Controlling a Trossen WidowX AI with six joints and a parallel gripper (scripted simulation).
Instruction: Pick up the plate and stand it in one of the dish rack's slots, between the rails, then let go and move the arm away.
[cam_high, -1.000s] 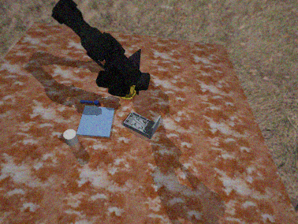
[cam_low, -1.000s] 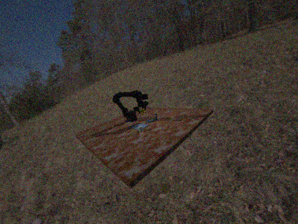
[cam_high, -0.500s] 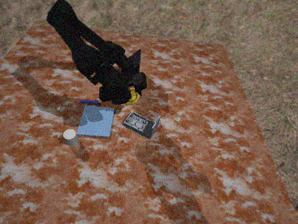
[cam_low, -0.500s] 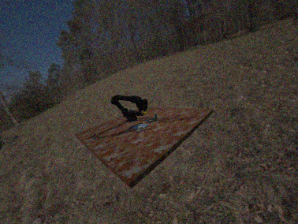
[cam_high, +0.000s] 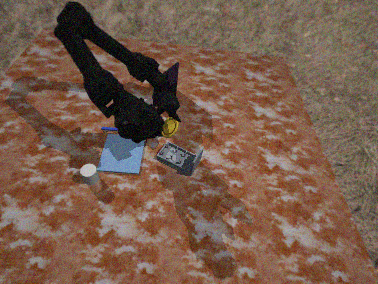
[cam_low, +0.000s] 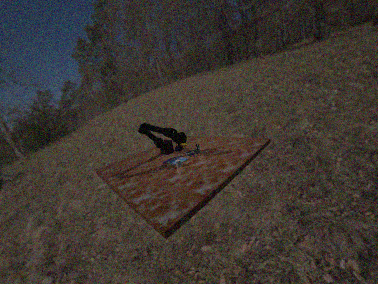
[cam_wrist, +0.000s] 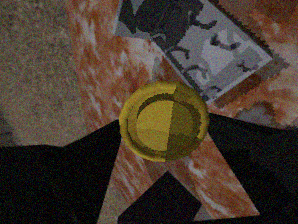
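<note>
My gripper tip is now 70 mm above the grey dish rack, 60 mm short of it and 30 mm to the right of it. Round my gripper tip: yellow plate 10 mm to the right, 10 mm above; then small blue spoon 200 mm to the right, 90 mm below, 40 mm behind; then white cylindrical cup 230 mm to the right, 160 mm ahead, 60 mm below.
</note>
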